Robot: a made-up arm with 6 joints.
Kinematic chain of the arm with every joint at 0, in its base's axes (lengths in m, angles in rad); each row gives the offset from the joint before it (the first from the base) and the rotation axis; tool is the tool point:
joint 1: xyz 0 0 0.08 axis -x
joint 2: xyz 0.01 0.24 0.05 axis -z
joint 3: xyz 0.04 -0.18 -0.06 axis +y
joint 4: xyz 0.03 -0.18 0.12 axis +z
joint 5: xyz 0 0.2 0 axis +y
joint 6: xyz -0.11 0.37 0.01 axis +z
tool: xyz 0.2 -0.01 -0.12
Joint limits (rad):
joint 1: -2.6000..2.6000
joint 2: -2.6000..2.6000
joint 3: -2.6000..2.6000
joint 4: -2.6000..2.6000
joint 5: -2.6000..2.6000
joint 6: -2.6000..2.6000
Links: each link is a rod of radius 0.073 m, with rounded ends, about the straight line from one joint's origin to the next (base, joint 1, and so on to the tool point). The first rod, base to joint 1, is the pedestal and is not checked.
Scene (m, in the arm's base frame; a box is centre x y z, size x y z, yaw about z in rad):
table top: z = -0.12
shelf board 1: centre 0.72 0.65 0.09 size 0.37 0.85 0.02 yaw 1
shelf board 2: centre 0.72 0.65 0.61 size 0.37 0.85 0.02 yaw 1
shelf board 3: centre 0.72 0.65 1.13 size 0.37 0.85 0.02 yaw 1
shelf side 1: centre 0.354 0.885 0.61 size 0.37 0.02 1.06 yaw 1
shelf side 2: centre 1.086 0.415 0.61 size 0.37 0.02 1.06 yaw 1
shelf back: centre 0.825 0.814 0.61 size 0.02 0.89 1.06 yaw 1
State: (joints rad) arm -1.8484 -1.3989 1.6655 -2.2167 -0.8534 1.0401
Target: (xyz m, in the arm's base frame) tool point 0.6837 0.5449 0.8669
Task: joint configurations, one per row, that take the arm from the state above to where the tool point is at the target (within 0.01 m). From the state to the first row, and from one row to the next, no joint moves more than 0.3 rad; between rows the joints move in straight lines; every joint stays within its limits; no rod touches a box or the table.
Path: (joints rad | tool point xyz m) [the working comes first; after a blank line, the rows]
Joints at the target: -1.6675 -1.9297 1.3453 -2.0988 -0.9007 1.1109
Straight joint move there: touches shelf board 2.

1: -2.0188 -1.5110 1.8991 -2.0909 -0.7372 0.7605 | 0.8026 0.4820 0.4299
2: -2.1892 -1.6232 2.1328 -1.9651 -0.6210 0.4809 | 0.7443 0.4051 0.4504
3: -2.3596 -1.7353 2.3664 -1.8393 -0.5048 0.2013 | 0.6991 0.3050 0.4243
4: -2.5301 -1.8475 2.6000 -1.7136 -0.3886 -0.0784 | 0.6594 0.1921 0.3587
5: -2.4514 -1.8259 2.3477 -1.7170 -0.4908 0.1693 | 0.6508 0.2588 0.4917
6: -2.3727 -1.8043 2.0954 -1.7204 -0.5930 0.4171 | 0.6250 0.3068 0.6252
7: -2.2940 -1.7828 1.8431 -1.7238 -0.6953 0.6648 | 0.5884 0.3320 0.7523
8: -2.2154 -1.7612 1.5908 -1.7272 -0.7975 0.9125 | 0.5483 0.3340 0.8669
9: -1.9414 -1.8455 1.4681 -1.9130 -0.8491 1.0117 | 0.6274 0.4362 0.8737
10: -1.6675 -1.9297 1.3453 -2.0988 -0.9007 1.1109 | 0.6837 0.5449 0.8669

